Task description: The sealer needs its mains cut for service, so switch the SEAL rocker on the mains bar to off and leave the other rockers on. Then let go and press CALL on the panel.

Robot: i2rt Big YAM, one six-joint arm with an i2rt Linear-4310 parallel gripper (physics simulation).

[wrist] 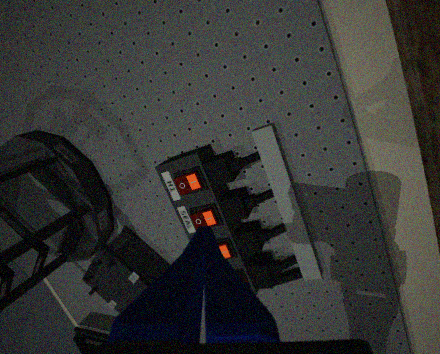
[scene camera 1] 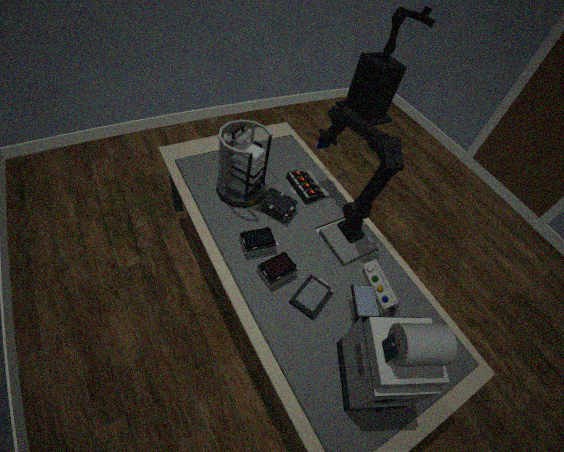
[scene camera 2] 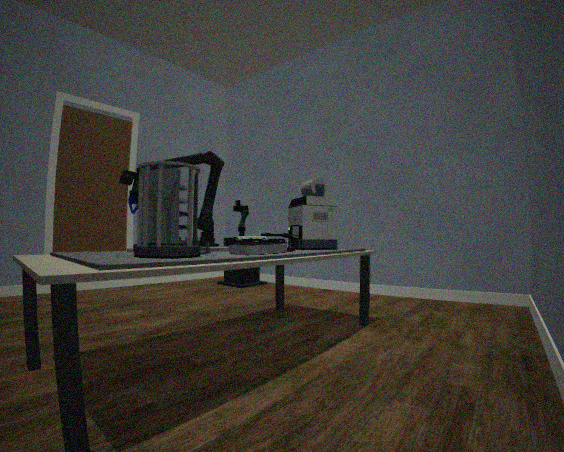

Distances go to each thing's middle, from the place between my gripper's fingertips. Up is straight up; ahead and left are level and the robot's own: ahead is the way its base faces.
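I see the cylindrical wire rack (scene camera 2: 167, 208), and counted from my hand it is 410 mm ahead, 20 mm to the right and 10 mm below.
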